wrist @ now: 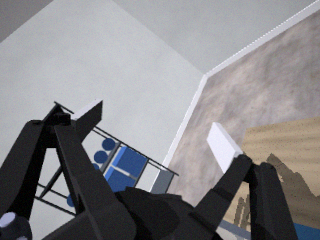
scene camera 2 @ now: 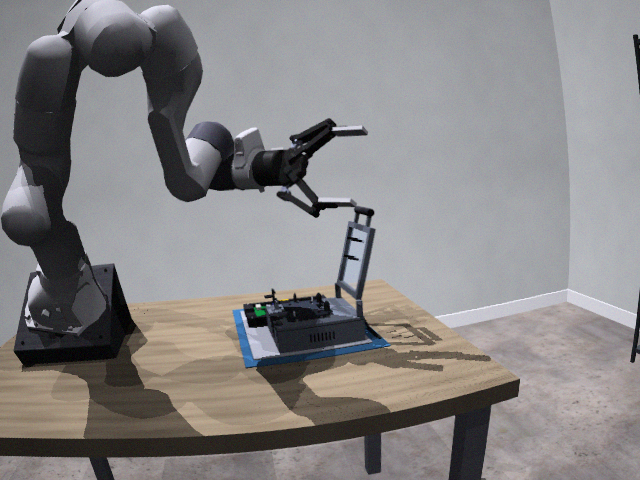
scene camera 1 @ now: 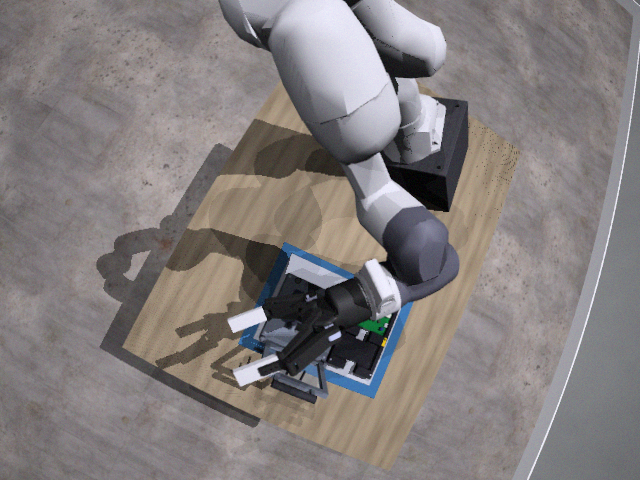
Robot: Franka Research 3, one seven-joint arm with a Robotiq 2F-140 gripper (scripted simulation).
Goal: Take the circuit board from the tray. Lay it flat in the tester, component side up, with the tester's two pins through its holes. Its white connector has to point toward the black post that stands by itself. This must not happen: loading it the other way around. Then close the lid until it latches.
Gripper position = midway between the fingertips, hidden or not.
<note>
I see my gripper (scene camera 1: 233,349) and a tester lid (scene camera 2: 352,274).
My gripper is seen too in the wrist view (wrist: 157,120) and in scene camera 2 (scene camera 2: 359,165). The tester lid is seen too in scene camera 1 (scene camera 1: 314,377).
</note>
